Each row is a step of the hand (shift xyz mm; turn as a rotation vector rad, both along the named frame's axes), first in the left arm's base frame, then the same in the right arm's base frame.
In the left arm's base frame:
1: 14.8 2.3 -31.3 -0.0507 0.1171 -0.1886
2: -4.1 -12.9 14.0 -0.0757 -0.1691 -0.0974
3: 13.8 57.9 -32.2 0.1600 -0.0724 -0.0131
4: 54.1 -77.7 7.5 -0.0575 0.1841 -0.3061
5: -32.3 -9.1 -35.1 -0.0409 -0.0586 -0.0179
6: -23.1 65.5 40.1 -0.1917 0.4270 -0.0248
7: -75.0 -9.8 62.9 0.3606 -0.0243 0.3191
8: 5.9 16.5 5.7 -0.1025 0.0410 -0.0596
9: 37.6 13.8 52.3 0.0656 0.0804 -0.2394
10: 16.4 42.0 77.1 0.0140 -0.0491 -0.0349
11: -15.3 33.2 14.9 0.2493 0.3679 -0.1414
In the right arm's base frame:
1: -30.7 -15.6 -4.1 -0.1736 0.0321 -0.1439
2: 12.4 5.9 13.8 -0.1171 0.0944 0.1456
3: -25.0 -21.5 -59.1 -0.0210 -0.1499 0.0900
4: -1.6 -43.8 84.2 -0.2823 0.0283 -0.2245
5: -36.1 32.5 0.8 -0.0249 0.0475 0.0505
6: 47.5 15.5 -62.7 0.0253 0.1364 -0.4477
7: 61.0 76.8 7.6 0.3154 -0.3486 0.1069
8: 7.6 -7.8 -14.8 -0.0547 0.0954 -0.0603
9: 53.7 -38.0 -2.7 -0.2279 -0.0796 -0.0990
10: 81.6 -20.1 -30.3 -0.0404 -0.0084 0.0460
11: 18.7 11.3 -32.9 -0.0957 -0.2959 -0.3475

